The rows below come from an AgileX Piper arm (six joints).
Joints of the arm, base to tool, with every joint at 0 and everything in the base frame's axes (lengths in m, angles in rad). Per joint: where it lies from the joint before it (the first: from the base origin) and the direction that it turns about. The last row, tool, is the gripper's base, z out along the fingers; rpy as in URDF.
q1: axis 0 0 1 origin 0 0 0.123
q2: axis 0 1 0 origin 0 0 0
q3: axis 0 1 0 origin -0.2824 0 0.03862
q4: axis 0.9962 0 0.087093 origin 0.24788 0 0.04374
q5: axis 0 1 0 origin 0 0 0
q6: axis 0.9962 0 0.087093 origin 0.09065 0 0.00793
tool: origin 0 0 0 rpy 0 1.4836 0
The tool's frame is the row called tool.
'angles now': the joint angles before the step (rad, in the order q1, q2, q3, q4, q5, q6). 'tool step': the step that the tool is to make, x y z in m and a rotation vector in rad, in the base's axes. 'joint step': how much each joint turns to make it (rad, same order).
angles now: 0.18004 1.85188 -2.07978 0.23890 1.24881 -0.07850
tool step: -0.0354 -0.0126 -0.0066 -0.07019 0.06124 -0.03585
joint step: 0.00009 -0.14347 0.21036 -0.07215 0.00214 0.02022
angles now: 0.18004 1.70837 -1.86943 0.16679 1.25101 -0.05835
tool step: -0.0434 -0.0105 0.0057 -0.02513 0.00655 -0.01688
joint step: 0.00017 -0.16009 0.16945 -0.03061 -0.00006 0.01157
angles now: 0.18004 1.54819 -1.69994 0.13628 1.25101 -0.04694
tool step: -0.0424 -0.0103 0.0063 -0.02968 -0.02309 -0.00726
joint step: 0.00155 -0.15286 0.13524 -0.03462 0.00020 0.00042
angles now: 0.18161 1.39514 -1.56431 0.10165 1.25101 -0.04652
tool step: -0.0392 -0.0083 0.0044 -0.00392 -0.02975 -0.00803
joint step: 0.00009 -0.13952 0.10822 -0.01291 0.00222 0.00587
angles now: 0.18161 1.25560 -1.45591 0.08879 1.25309 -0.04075
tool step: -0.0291 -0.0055 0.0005 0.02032 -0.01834 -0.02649
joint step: 0.00005 -0.10438 0.07840 -0.00195 0.00160 0.03214
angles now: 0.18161 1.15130 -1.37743 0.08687 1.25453 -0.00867
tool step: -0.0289 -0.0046 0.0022 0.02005 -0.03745 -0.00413
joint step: -0.00010 -0.10370 0.06190 0.00825 0.00061 0.00857
